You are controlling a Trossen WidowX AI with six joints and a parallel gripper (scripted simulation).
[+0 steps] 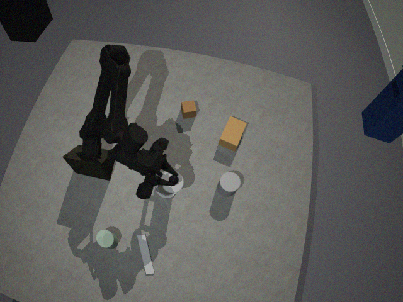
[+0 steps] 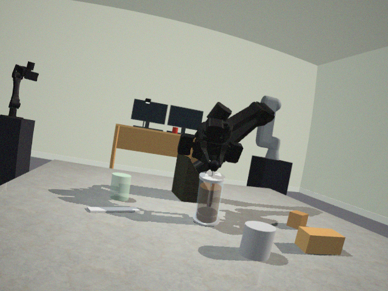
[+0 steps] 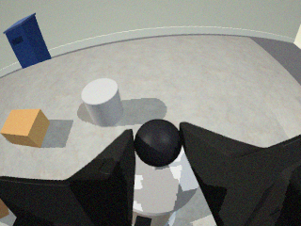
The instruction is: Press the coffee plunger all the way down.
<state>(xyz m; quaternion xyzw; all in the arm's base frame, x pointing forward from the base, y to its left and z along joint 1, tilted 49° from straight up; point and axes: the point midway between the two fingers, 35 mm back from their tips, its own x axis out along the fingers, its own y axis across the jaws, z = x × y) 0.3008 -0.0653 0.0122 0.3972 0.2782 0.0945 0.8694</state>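
Now: the coffee press 8 cm below my gripper tip, 4 cm behind it and 2 cm to the left of it. Round my gripper tip: flat white bar: 25 cm to the right, 17 cm below, 6 cm behind; then pale green cylinder: 24 cm to the right, 20 cm behind, 13 cm below; then orange cube: 34 cm to the left, 15 cm below, 3 cm behind.
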